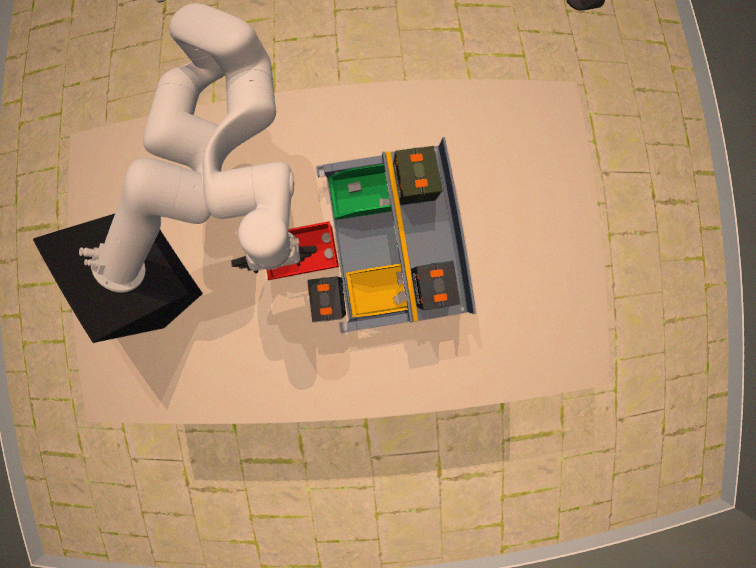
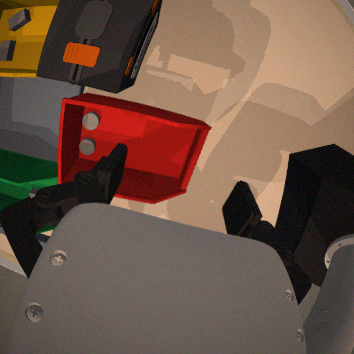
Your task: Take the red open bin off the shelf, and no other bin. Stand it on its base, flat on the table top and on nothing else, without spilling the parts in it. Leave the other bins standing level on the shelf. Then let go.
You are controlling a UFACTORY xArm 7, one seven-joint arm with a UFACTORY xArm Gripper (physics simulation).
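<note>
The red open bin lies in front of the shelf, apparently upright and flat on the table top. Its back end is close to the shelf's front edge; whether they touch I cannot tell. Two round grey parts are inside it, near the back. My gripper is open and empty, above the bin's front end. One finger is over the bin's inside, the other out beyond its front wall. The green bin and yellow bin sit on the shelf, level, with grey parts in them.
A dark case with orange latches stands beside the red bin, close to the shelf front. An olive case and another dark case are at the shelf's rear, behind an orange bar. The black pedestal is near the gripper side.
</note>
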